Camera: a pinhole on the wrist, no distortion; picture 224 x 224 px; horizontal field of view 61.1 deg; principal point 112.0 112.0 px. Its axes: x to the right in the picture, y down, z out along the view. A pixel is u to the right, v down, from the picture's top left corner.
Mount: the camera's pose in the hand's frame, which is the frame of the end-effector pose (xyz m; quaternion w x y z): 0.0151 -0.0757 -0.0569 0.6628 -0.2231 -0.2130 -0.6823
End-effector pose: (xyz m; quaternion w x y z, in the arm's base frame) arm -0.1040 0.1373 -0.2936 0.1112 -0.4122 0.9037 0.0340
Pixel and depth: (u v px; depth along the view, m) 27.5 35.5 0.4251
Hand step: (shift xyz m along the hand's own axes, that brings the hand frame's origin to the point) -0.1427 0.3321 0.1771
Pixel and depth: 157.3 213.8 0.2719
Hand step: 0.1655 0.0267 0.2006
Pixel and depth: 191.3 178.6 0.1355
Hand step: 0.0644 -0.0435 0.0858
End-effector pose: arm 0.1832 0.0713 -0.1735 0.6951 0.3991 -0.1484 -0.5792
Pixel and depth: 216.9 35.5 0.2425
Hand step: -0.0802 -0.0390 0.2186
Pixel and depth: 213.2 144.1 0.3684
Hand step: 0.0812 -0.0206 0.3564
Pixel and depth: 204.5 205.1 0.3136
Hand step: 0.1725 -0.0203 0.2859
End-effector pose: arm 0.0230 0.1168 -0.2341 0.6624 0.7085 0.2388 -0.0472
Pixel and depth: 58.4 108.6 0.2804
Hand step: 0.0180 0.1530 0.1237
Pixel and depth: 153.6 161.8 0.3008
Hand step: 0.0992 0.0449 0.2250
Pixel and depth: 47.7 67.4 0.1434
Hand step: -0.0144 0.0488 0.0309
